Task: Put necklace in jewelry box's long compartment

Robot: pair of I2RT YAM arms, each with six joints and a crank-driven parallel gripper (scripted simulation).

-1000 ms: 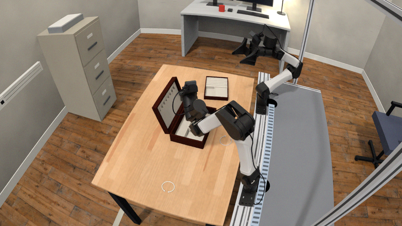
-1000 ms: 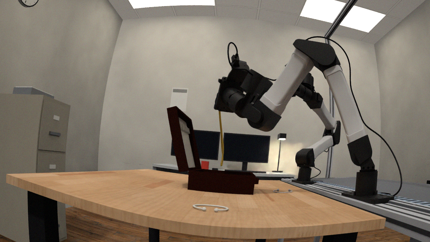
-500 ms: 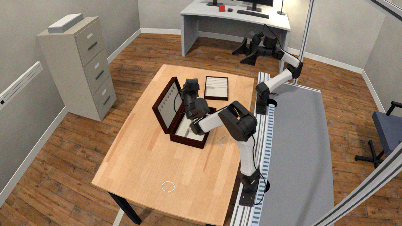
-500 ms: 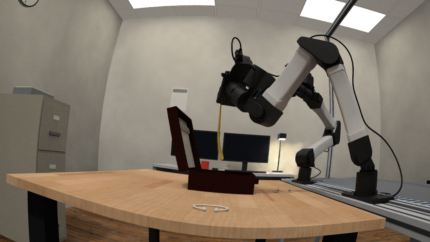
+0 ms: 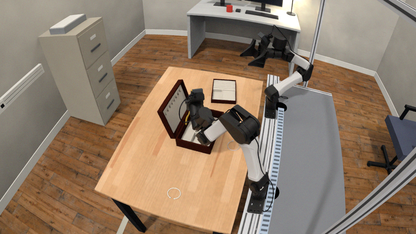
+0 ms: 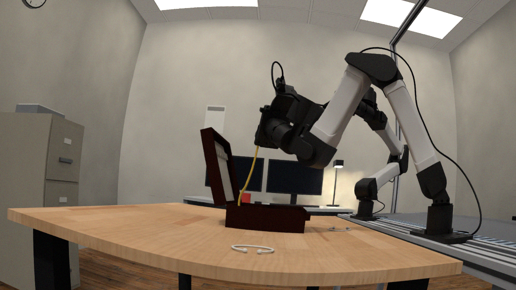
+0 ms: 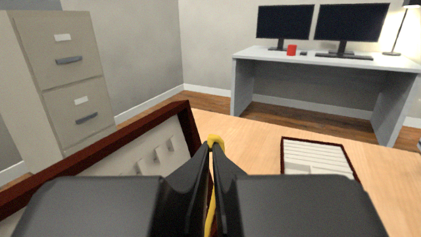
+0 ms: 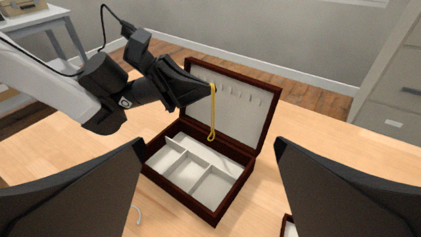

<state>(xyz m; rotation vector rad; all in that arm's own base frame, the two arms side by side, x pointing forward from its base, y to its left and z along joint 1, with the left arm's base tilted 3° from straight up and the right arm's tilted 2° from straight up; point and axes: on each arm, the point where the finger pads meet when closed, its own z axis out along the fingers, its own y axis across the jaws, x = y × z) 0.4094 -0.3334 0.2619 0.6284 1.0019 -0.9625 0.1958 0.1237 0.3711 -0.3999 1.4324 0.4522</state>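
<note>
Right now the jewelry box is 130 mm below my left hand, 30 mm to the left of it and 20 mm behind it. Also, from my left hand: separate tray 330 mm to the right, 230 mm below, 100 mm behind; then white bangle 430 mm to the left, 240 mm below, 30 mm behind.
</note>
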